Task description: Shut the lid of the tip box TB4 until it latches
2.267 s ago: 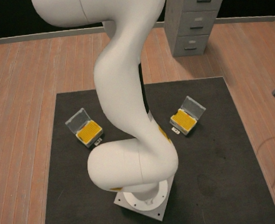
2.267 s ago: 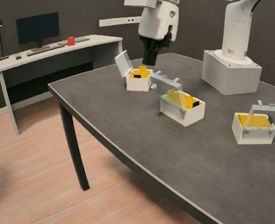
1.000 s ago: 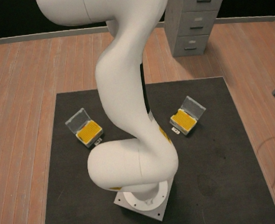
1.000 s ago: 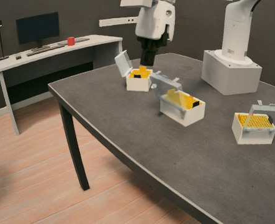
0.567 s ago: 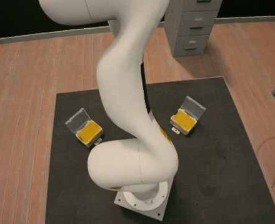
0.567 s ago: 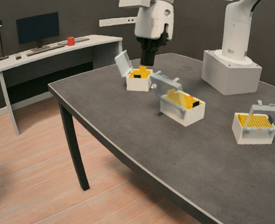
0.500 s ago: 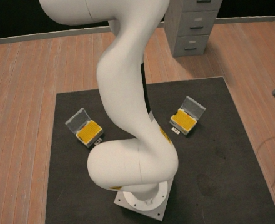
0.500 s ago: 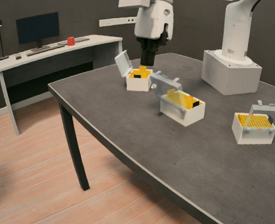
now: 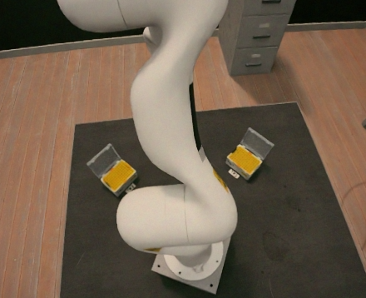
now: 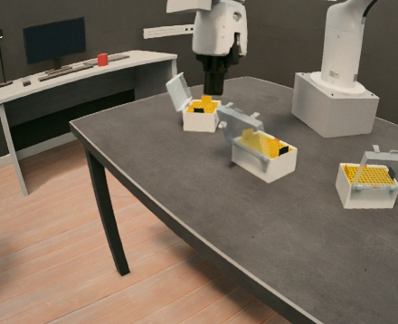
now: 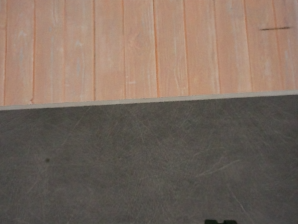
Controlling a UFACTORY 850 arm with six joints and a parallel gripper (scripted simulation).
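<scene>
Right now my hand is 110 mm above the tip box lid, 70 mm past it and 20 mm to the right of it. From my hand the other things lie so: TB4 label (200 mm below, 190 mm behind, 40 mm to the left); bench label (260 mm behind, 200 mm below, 190 mm to the right).
</scene>
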